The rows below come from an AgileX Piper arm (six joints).
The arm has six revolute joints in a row. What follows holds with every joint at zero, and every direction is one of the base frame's. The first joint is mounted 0.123 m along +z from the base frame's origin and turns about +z. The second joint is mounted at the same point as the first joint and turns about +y. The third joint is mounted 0.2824 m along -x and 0.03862 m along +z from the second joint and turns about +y. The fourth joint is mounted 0.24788 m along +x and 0.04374 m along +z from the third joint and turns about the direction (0.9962, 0, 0.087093). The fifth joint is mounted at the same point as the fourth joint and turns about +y. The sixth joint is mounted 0.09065 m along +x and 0.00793 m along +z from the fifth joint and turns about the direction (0.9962, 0, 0.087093). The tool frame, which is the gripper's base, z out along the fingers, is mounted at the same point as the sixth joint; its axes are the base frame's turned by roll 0, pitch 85 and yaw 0 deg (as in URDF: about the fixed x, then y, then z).
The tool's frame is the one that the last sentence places.
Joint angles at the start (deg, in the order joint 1, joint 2, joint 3, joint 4, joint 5, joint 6):
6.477 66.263 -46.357 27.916 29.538 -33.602
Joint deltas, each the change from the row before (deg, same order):
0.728 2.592 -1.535 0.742 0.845 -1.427
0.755 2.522 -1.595 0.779 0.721 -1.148
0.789 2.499 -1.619 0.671 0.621 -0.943
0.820 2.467 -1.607 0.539 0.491 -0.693
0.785 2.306 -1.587 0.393 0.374 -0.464
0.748 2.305 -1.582 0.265 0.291 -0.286
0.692 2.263 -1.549 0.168 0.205 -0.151
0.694 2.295 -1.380 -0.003 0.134 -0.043
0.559 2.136 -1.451 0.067 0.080 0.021
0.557 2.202 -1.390 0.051 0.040 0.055
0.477 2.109 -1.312 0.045 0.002 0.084
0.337 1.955 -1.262 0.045 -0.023 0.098
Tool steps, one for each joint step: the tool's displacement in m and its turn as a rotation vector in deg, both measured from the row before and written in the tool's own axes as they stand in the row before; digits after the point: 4 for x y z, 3 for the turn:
-0.0042 0.0014 0.0098 -1.499 1.530 -1.010
-0.0047 0.0014 0.0096 -1.459 1.271 -0.755
-0.0049 0.0013 0.0097 -1.381 1.165 -0.684
-0.0049 0.0012 0.0099 -1.268 1.078 -0.579
-0.0049 0.0011 0.0093 -1.082 0.895 -0.492
-0.0048 0.0007 0.0095 -0.948 0.875 -0.399
-0.0045 0.0004 0.0095 -0.807 0.830 -0.312
-0.0034 0.0003 0.0104 -0.723 1.025 -0.296
-0.0039 -0.0002 0.0093 -0.579 0.734 -0.144
-0.0033 -0.0003 0.0101 -0.563 0.831 -0.090
-0.0029 -0.0006 0.0098 -0.476 0.785 -0.013
-0.0027 -0.0011 0.0090 -0.346 0.655 0.076

